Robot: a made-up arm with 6 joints. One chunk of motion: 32 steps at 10 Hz.
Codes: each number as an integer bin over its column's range. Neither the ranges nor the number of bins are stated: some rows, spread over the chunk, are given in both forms.
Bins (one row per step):
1: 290 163 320 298 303 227
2: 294 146 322 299 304 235
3: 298 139 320 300 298 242
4: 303 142 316 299 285 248
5: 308 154 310 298 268 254
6: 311 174 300 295 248 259
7: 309 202 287 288 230 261
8: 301 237 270 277 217 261
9: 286 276 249 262 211 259
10: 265 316 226 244 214 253
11: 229 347 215 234 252 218
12: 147 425 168 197 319 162
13: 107 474 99 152 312 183
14: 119 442 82 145 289 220
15: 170 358 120 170 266 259
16: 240 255 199 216 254 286
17: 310 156 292 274 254 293
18: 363 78 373 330 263 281
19: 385 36 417 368 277 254
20: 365 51 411 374 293 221
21: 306 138 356 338 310 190
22: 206 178 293 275 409 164
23: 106 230 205 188 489 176
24: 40 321 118 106 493 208
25: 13 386 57 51 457 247
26: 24 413 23 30 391 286
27: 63 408 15 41 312 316
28: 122 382 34 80 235 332
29: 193 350 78 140 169 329
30: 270 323 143 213 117 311
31: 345 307 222 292 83 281
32: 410 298 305 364 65 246
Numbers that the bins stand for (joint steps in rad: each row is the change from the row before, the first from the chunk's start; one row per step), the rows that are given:
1: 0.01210 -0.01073 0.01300 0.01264 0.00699 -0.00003
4: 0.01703 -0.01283 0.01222 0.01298 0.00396 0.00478
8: 0.01627 -0.00335 0.00331 0.00541 -0.00748 0.00776
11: -0.01106 0.00763 -0.00735 -0.00941 -0.00159 -0.00209
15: -0.03346 0.00873 -0.02575 -0.03145 0.00077 0.00730
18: 0.03981 -0.01922 0.02326 0.02366 0.00026 0.01234
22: -0.01979 -0.00923 0.00777 0.00472 0.02483 -0.01445
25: -0.09306 0.01152 -0.03796 -0.07243 0.03291 0.00455
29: -0.02473 0.00793 -0.03389 -0.04178 -0.01556 0.02333
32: 0.05766 0.00274 0.01009 0.03537 -0.03306 0.00432
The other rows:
2: 0.01362 -0.01243 0.01338 0.01298 0.00716 0.00181
3: 0.01514 -0.01313 0.01300 0.01333 0.00615 0.00341
5: 0.01893 -0.01163 0.01106 0.01264 0.00110 0.00616
6: 0.02007 -0.00963 0.00912 0.01160 -0.00226 0.00730
7: 0.01931 -0.00684 0.00660 0.00919 -0.00529 0.00776
9: 0.01058 0.00055 -0.00076 0.00024 -0.00849 0.00730
10: 0.00261 0.00454 -0.00522 -0.00596 -0.00798 0.00593
12: -0.04219 0.01542 -0.01645 -0.02215 0.00969 -0.01491
13: -0.05738 0.02031 -0.02982 -0.03765 0.00851 -0.01010
14: -0.05282 0.01711 -0.03311 -0.04006 0.00464 -0.00163
16: -0.00688 -0.00155 -0.01045 -0.01560 -0.00125 0.01348
17: 0.01969 -0.01143 0.00757 0.00437 -0.00125 0.01509
19: 0.04816 -0.02341 0.03179 0.03675 0.00262 0.00616
20: 0.04057 -0.02191 0.03063 0.03881 0.00531 -0.00140
21: 0.01817 -0.01323 0.01997 0.02641 0.00817 -0.00850
23: -0.05776 -0.00405 -0.00928 -0.02525 0.03830 -0.01170
24: -0.08281 0.00504 -0.02614 -0.05349 0.03897 -0.00438
26: -0.08889 0.01422 -0.04454 -0.07967 0.02180 0.01348
27: -0.07408 0.01372 -0.04609 -0.07588 0.00851 0.02035
28: -0.05168 0.01113 -0.04241 -0.06245 -0.00445 0.02402
30: 0.00450 0.00524 -0.02130 -0.01664 -0.02431 0.01921
31: 0.03298 0.00364 -0.00599 0.01057 -0.03003 0.01234

